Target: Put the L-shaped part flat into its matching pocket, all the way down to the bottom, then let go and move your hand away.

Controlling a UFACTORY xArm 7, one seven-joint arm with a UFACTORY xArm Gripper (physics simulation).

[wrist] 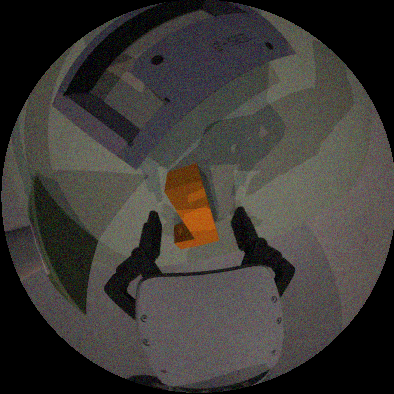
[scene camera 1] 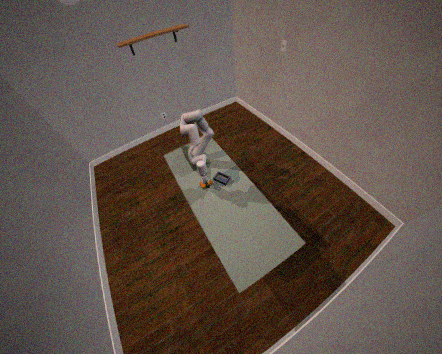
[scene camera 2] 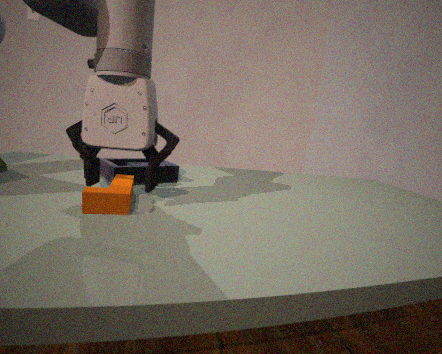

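Seen in the pictures: gripper, fingertip midpoint: (wrist: pixel 197 216) (scene camera 1: pixel 207 183) (scene camera 2: pixel 121 187); arm's base, link origin: (scene camera 1: pixel 196 154).
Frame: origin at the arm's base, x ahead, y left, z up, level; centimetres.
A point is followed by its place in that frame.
The orange L-shaped part (scene camera 1: pixel 202 185) {x 33.5, y -13.7, z -5.1 cm} (scene camera 2: pixel 106 202) {x 32.5, y -14.9, z -6.5 cm} (wrist: pixel 200 220) {x 34.5, y -8.9, z -5.2 cm} lies flat on the pale green table. My gripper (scene camera 1: pixel 206 184) {x 34.1, y -9.1, z -5.9 cm} (scene camera 2: pixel 120 184) {x 34.1, y -9.1, z -5.9 cm} (wrist: pixel 197 216) {x 34.1, y -9.1, z -5.9 cm} is open and low over the part, its fingers apart on either side of it in the wrist view. Nothing is held between them. In scene camera 2 the fingertips are near the part's height and behind its front face. The dark purple tray (scene camera 2: pixel 165 175) {x 42.4, y 3.2, z -6.5 cm} (wrist: pixel 95 127) {x 31.7, y 2.5, z -4.6 cm} with the pocket stands behind the part, apart from it. Its recess shows in the wrist view; part of the tray is cut off at the top.
The pale green table (scene camera 1: pixel 245 240) {x 95.8, y -12.5, z -8.1 cm} (scene camera 2: pixel 300 250) {x 55.2, y -26.4, z -8.2 cm} (wrist: pixel 320 190) {x 62.4, y -19.0, z -8.2 cm} carries the part and tray. A dark green wedge-like object (wrist: pixel 62 245) {x 10.9, y -4.2, z -2.6 cm} shows at the left of the wrist view. The white arm (scene camera 1: pixel 200 145) {x 3.3, y 5.5, z 12.2 cm} (scene camera 2: pixel 125 30) {x 33.5, y -12.7, z 15.6 cm} comes down from the table's far end. A wooden rail (scene camera 1: pixel 152 35) is on the wall.
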